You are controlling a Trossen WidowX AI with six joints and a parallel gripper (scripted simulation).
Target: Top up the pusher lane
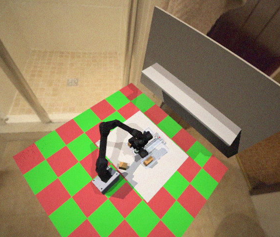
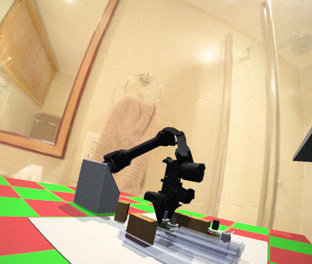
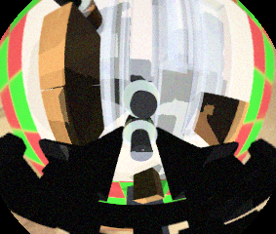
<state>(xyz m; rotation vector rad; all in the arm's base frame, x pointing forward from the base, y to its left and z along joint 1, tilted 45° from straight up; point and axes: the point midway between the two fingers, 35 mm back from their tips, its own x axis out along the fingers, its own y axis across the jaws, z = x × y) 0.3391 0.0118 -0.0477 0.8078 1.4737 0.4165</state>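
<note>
The sprung lane is 13 cm ahead of my gripper tip, 5 cm to the right of it and 2 cm below it. Round my gripper tip: wall shelf: 49 cm ahead, 10 cm to the right, 33 cm above; then pusher plate: 14 cm ahead, 6 cm to the right, 1 cm above.
</note>
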